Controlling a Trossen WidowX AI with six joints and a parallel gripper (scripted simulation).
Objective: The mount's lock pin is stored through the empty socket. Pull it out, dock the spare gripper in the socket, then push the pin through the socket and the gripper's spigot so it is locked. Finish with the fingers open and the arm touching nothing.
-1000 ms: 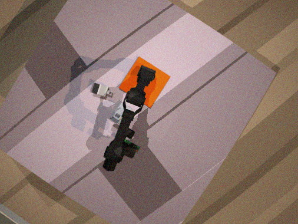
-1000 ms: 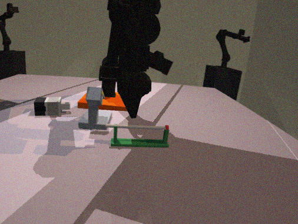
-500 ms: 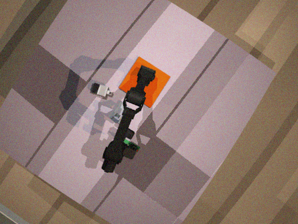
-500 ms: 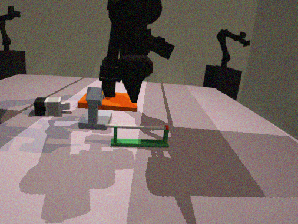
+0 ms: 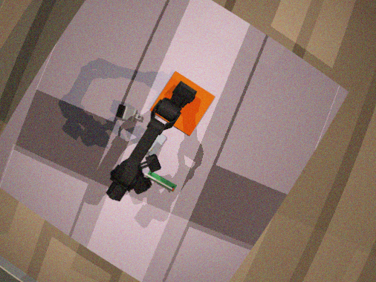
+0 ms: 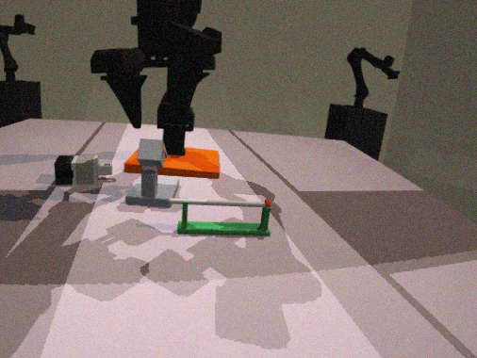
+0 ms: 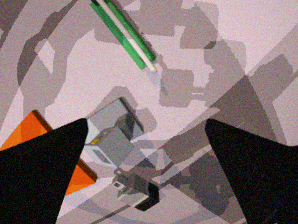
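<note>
The spare gripper lies 170 mm behind my gripper tip, 170 mm to the right of it and 130 mm below it. From my gripper tip the other things lie so: green rack 20 mm ahead, 100 mm to the left, 130 mm below; grey mount 90 mm behind, 20 mm to the right, 100 mm below.
</note>
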